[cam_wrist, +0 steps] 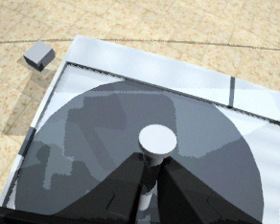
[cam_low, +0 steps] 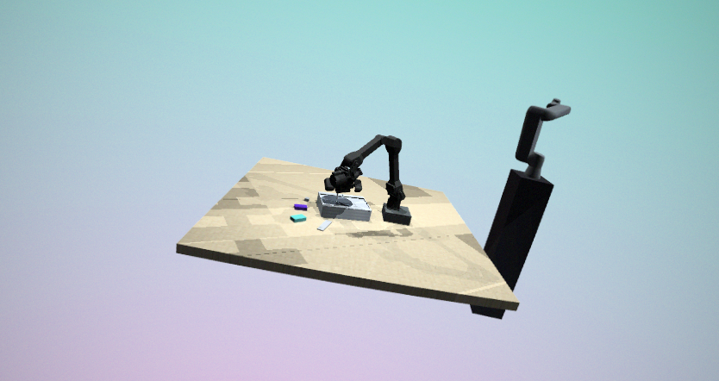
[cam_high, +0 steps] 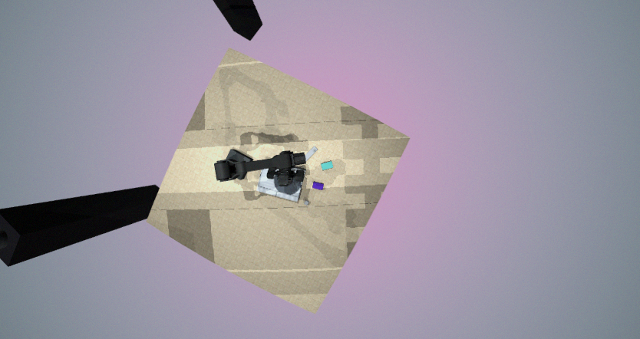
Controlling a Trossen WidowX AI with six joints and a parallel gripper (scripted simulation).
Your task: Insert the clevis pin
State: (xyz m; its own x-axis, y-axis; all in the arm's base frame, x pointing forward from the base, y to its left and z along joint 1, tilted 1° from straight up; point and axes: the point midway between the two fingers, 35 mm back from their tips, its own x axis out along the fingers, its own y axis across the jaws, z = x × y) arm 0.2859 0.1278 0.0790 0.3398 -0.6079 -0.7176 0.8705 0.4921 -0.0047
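The dark aluminium disc is 50 mm below my gripper tip and 10 mm behind it. Also, from my gripper tip: steel clevis pin (10 mm to the left); then small grey piece (160 mm ahead, 90 mm below, 50 mm to the right); then steel tray (60 mm below, 40 mm behind, 20 mm to the right).
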